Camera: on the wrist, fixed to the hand. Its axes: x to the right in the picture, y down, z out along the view.
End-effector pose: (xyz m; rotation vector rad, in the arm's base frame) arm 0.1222 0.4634 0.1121 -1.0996 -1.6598 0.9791
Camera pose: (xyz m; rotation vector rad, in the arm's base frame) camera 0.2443 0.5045 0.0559 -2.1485 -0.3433 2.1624
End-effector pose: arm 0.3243 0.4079 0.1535 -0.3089 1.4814 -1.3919
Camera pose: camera 0.2833 0.4969 0.0527 0.8268 0.8591 -0.2070
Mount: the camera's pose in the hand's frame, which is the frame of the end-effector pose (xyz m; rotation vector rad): -0.0005 0.0937 -0.1048 0.2974 -0.1370 1.6122
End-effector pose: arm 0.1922 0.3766 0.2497 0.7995 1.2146 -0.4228
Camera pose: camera 0.1863 0.5161 0.2661 1.6731 0.1026 0.6822
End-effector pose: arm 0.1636 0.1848 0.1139 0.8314 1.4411 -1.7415
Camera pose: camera 0.2466 0.2769 0.0477 1.3853 0.0824 -0.6532
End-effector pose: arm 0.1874 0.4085 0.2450 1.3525 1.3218 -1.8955
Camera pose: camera 0.3094 0.4610 0.1988 1.5387 -0.3030 -0.9151
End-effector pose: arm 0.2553 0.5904 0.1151 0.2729 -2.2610 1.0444
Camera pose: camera 0.2635 0.7306 0.1087 1.3876 1.8055 -1.7394
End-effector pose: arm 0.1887 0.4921 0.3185 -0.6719 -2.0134 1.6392
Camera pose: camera 0.2624 0.5875 0.2462 1.6704 0.6879 -1.8197
